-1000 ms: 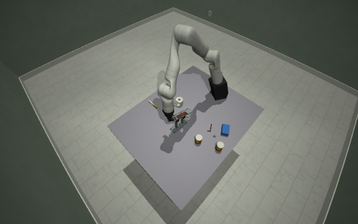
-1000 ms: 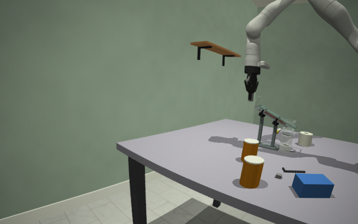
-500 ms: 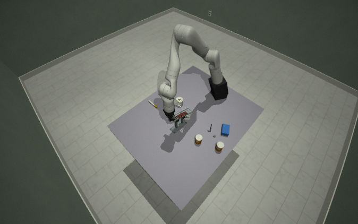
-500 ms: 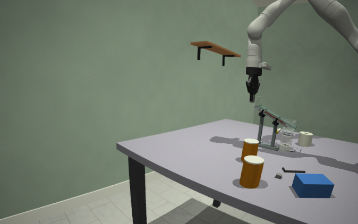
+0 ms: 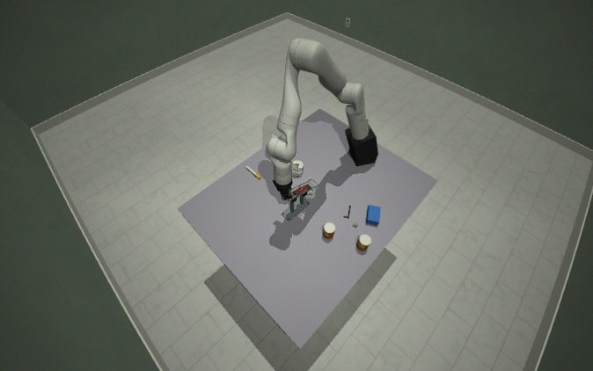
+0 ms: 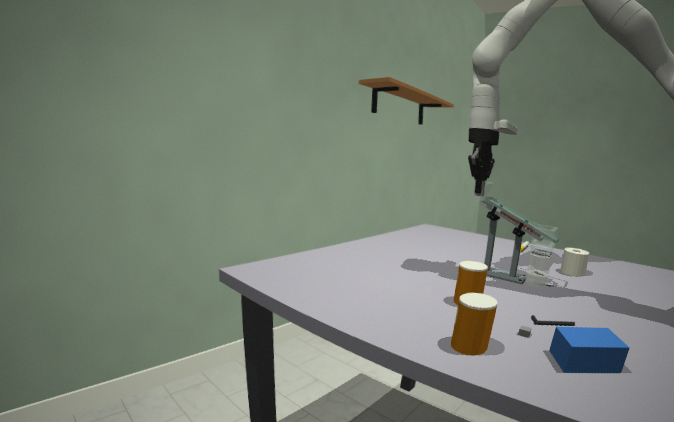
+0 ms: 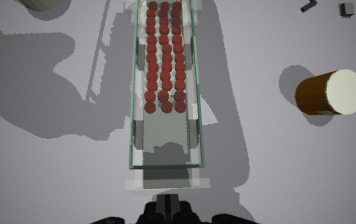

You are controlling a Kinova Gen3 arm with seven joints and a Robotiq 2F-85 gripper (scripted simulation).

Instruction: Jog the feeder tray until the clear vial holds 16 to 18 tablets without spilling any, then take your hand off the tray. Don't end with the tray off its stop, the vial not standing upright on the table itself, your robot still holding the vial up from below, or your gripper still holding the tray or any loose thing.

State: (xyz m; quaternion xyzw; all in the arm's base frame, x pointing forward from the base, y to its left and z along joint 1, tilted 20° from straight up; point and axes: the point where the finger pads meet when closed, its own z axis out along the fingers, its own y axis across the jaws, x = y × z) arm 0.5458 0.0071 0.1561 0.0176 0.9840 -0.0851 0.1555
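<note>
The feeder tray is 8 cm behind my hand, 5 cm below it and 1 cm to the left of it. The rest, counted from my hand: black hex key (23 cm to the left, 23 cm behind, 20 cm below); clear vial (18 cm behind, 16 cm below, 1 cm to the left); white roll (26 cm behind, 17 cm below, 16 cm to the right).
</note>
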